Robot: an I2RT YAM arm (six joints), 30 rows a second.
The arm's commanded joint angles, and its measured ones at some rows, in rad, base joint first. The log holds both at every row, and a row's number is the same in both.
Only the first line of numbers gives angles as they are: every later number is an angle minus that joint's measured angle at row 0.
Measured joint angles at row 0:
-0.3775 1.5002 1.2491 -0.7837 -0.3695 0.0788
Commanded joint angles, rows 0 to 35:
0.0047 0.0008 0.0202 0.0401 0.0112 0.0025
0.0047 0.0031 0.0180 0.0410 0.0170 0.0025
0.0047 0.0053 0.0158 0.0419 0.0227 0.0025
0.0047 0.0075 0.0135 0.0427 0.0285 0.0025
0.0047 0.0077 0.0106 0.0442 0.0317 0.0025
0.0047 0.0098 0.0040 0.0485 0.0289 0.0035
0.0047 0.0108 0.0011 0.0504 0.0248 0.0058
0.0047 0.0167 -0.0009 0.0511 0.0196 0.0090
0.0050 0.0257 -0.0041 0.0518 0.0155 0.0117
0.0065 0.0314 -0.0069 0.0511 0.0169 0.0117
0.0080 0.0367 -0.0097 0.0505 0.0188 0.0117
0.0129 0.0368 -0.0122 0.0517 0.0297 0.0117
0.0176 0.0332 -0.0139 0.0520 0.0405 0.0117
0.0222 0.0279 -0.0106 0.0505 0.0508 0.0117
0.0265 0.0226 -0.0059 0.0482 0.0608 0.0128
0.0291 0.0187 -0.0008 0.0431 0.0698 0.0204
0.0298 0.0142 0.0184 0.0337 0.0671 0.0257
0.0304 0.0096 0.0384 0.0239 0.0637 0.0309
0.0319 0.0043 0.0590 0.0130 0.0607 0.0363
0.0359 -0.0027 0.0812 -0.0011 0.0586 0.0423
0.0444 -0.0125 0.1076 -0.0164 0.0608 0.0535
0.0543 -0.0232 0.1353 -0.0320 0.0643 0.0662
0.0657 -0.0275 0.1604 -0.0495 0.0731 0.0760
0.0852 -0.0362 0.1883 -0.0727 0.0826 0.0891
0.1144 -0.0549 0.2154 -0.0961 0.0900 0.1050
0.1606 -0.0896 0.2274 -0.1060 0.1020 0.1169
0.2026 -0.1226 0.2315 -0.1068 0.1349 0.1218
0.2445 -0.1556 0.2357 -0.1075 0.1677 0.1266
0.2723 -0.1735 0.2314 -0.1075 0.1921 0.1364
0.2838 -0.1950 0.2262 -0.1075 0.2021 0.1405
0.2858 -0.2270 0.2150 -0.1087 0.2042 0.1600
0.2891 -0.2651 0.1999 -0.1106 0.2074 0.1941
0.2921 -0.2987 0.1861 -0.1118 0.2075 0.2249
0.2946 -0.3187 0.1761 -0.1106 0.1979 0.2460
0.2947 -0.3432 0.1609 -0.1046 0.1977 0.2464
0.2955 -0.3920 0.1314 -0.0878 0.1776 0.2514
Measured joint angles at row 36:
0.3048 -0.2790 0.1826 -0.0951 0.1516 0.1653
